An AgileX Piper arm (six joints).
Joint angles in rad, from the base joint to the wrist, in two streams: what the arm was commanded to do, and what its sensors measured. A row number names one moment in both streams.
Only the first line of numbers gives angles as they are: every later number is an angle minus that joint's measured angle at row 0.
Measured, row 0:
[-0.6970, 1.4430, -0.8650, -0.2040, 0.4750, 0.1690]
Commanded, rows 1 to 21:
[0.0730, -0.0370, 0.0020, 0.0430, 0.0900, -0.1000]
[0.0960, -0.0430, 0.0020, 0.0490, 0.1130, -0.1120]
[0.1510, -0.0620, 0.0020, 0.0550, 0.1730, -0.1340]
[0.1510, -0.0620, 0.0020, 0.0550, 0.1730, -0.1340]
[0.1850, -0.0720, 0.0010, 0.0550, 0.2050, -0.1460]
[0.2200, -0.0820, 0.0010, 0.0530, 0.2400, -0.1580]
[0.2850, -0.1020, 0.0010, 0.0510, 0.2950, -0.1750]
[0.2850, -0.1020, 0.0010, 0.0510, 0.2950, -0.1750]
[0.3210, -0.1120, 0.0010, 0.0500, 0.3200, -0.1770]
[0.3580, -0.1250, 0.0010, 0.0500, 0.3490, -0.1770]
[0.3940, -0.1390, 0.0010, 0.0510, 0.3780, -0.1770]
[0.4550, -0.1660, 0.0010, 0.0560, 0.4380, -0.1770]
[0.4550, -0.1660, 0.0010, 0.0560, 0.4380, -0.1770]
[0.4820, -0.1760, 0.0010, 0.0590, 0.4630, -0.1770]
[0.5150, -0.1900, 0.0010, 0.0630, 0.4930, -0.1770]
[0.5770, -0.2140, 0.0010, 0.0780, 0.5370, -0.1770]
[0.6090, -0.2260, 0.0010, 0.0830, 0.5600, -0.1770]
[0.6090, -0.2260, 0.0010, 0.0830, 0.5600, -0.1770]
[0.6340, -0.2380, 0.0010, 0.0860, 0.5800, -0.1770]
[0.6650, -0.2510, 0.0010, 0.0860, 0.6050, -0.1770]
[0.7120, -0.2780, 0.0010, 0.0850, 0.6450, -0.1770]
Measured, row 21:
[0.6600, -0.2420, 0.0000, 0.0830, 0.5850, -0.1690]
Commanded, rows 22 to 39:
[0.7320, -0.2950, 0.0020, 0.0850, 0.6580, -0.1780]
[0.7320, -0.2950, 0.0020, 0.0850, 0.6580, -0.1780]
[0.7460, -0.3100, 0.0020, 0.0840, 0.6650, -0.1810]
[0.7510, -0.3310, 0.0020, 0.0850, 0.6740, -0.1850]
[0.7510, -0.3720, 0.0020, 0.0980, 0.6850, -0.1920]
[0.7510, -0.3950, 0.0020, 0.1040, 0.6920, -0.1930]
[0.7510, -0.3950, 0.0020, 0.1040, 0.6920, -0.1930]
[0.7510, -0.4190, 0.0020, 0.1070, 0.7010, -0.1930]
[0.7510, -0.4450, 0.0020, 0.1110, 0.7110, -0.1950]
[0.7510, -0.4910, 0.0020, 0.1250, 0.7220, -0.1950]
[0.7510, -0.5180, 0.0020, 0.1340, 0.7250, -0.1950]
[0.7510, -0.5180, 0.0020, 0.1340, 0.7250, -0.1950]
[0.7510, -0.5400, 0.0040, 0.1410, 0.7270, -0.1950]
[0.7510, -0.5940, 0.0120, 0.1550, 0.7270, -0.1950]
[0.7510, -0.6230, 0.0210, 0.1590, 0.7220, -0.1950]
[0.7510, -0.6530, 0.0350, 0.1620, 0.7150, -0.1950]
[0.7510, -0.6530, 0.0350, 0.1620, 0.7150, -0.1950]
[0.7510, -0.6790, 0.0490, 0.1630, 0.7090, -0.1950]
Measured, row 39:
[0.7460, -0.6090, 0.0170, 0.1540, 0.7140, -0.1870]
